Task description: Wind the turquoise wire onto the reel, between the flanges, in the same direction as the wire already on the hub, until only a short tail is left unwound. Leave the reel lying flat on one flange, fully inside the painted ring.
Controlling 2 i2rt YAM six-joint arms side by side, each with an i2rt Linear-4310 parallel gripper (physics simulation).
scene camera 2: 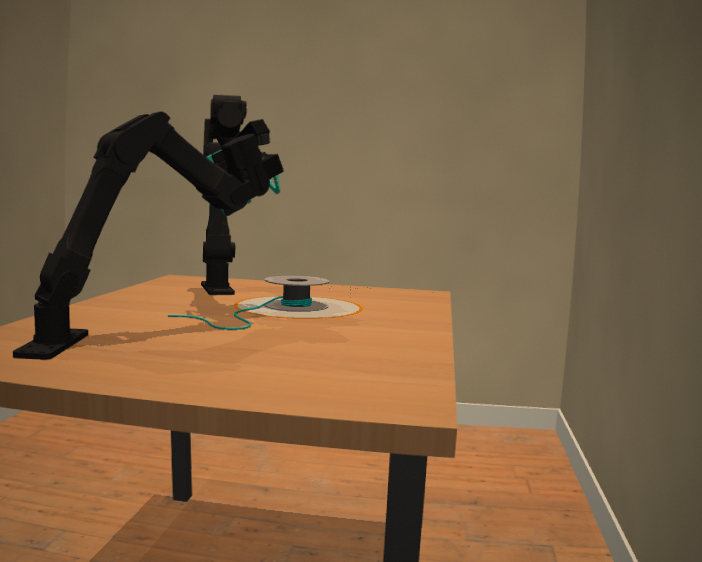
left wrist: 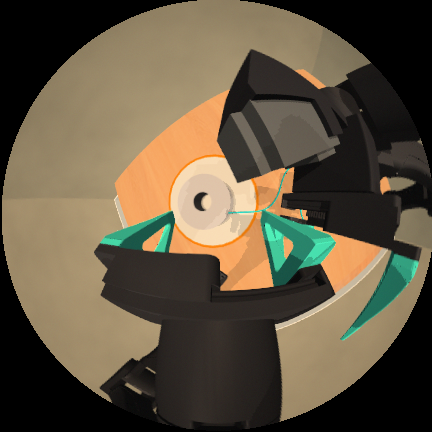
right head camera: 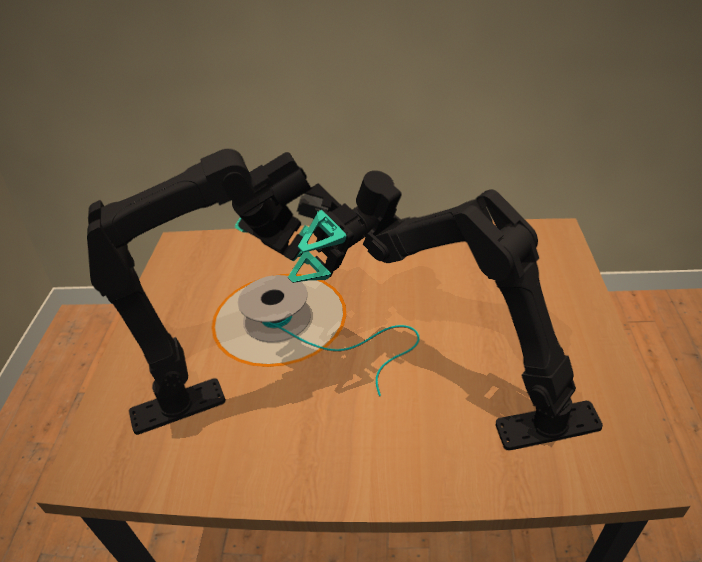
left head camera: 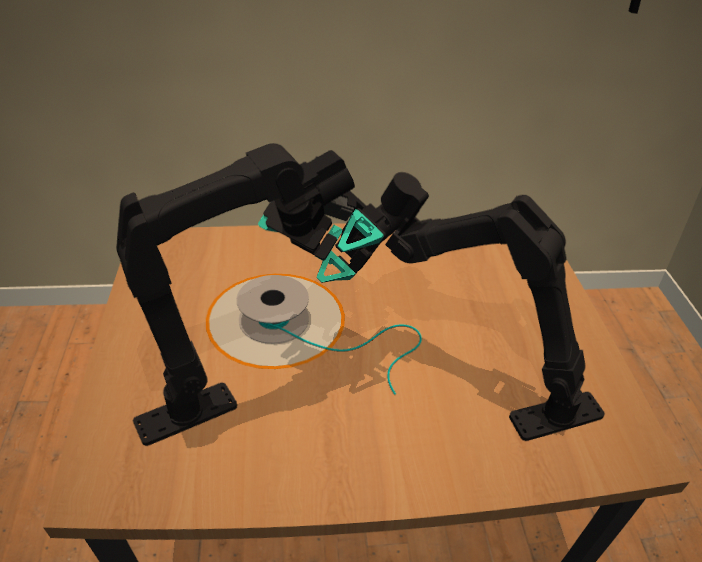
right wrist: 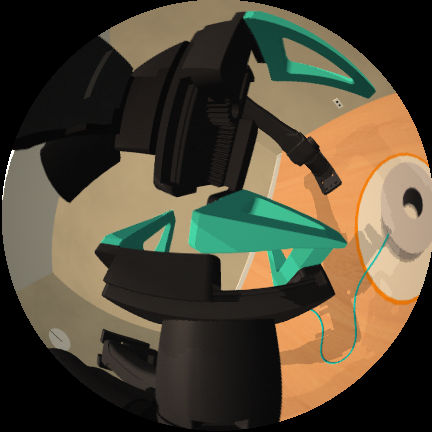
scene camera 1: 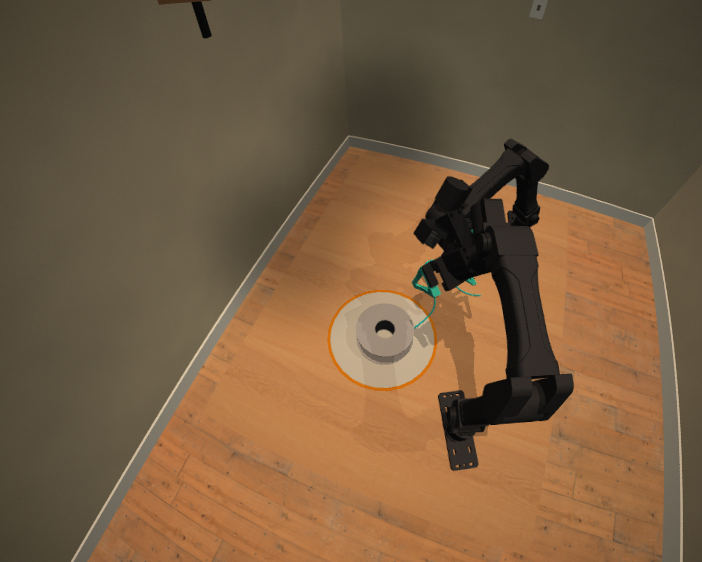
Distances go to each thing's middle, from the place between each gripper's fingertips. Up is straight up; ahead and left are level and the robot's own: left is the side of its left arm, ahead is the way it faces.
I see the grey reel [left head camera: 273,299] 6 cm ahead of my left hand, 7 cm to the left of it and 23 cm below it.
Now: the grey reel 27 cm below my right hand, 18 cm ahead of it and 12 cm to the left of it.
